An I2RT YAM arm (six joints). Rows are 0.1 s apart.
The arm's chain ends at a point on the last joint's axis. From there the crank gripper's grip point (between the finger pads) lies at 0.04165 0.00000 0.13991 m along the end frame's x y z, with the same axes.
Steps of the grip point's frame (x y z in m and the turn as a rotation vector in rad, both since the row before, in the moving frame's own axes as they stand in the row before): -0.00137, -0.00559, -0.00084, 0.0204, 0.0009, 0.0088; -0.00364, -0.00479, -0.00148, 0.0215, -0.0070, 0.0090; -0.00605, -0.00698, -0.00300, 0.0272, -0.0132, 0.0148; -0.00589, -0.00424, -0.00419, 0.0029, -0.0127, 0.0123; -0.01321, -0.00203, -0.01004, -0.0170, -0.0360, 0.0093; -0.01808, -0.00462, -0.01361, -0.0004, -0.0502, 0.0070; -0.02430, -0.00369, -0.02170, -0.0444, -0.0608, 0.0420; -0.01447, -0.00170, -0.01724, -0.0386, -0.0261, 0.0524; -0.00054, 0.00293, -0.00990, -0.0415, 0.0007, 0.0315
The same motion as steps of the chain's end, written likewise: -0.00151, -0.00310, -0.00078, 0.0204, 0.0009, 0.0088; -0.00267, -0.00215, -0.00174, 0.0215, -0.0070, 0.0090; -0.00422, -0.00377, -0.00349, 0.0272, -0.0132, 0.0148; -0.00411, -0.00433, -0.00471, 0.0029, -0.0127, 0.0123; -0.00813, -0.00478, -0.01142, -0.0170, -0.0360, 0.0093; -0.01101, -0.00494, -0.01552, -0.0004, -0.0502, 0.0070; -0.01556, -0.01152, -0.02379, -0.0444, -0.0608, 0.0420; -0.01061, -0.00920, -0.01813, -0.0386, -0.0261, 0.0524; -0.00053, -0.00419, -0.00972, -0.0415, 0.0007, 0.0315
